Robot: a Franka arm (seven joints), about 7 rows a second.
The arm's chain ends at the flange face. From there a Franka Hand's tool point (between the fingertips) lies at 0.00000 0.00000 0.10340 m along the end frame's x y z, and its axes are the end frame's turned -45 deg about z.
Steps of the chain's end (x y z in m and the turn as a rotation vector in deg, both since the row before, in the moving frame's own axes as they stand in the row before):
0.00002, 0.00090, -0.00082, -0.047, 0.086, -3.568
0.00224, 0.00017, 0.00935, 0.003, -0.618, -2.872
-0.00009, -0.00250, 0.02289, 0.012, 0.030, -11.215
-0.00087, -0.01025, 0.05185, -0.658, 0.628, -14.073
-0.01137, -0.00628, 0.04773, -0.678, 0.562, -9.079
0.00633, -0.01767, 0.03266, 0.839, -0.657, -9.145
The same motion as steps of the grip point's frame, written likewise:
-0.00057, 0.00082, -0.00082, -0.094, 0.028, -3.568
0.00066, 0.00093, 0.00934, 0.439, -0.435, -2.872
0.00176, -0.00181, 0.02289, -0.013, 0.030, -11.215
0.00680, -0.00623, 0.05184, -0.909, -0.021, -14.073
-0.00362, -0.01089, 0.04772, -0.877, -0.082, -9.079
0.01705, -0.00994, 0.03264, 1.058, 0.129, -9.145

